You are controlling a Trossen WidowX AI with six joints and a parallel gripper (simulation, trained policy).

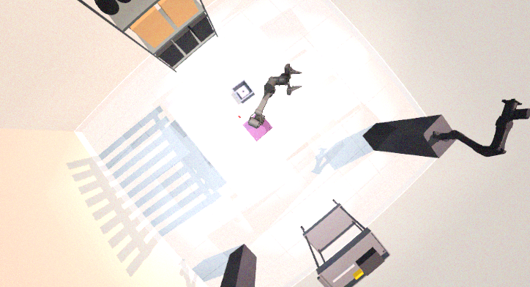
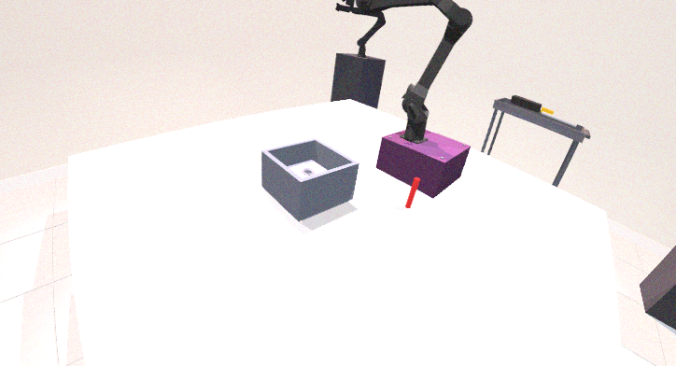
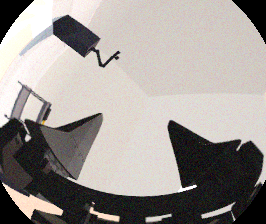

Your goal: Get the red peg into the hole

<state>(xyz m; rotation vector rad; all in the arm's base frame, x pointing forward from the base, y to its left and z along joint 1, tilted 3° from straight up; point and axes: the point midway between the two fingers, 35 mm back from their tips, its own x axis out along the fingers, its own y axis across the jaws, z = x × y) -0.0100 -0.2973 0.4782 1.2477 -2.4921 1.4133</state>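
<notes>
My gripper tip is now 200 mm short of the red peg, 460 mm to the right of it and 540 mm above it. The rest, counted from my gripper tip: grey box: 360 mm ahead, 270 mm to the left, 550 mm below.
</notes>
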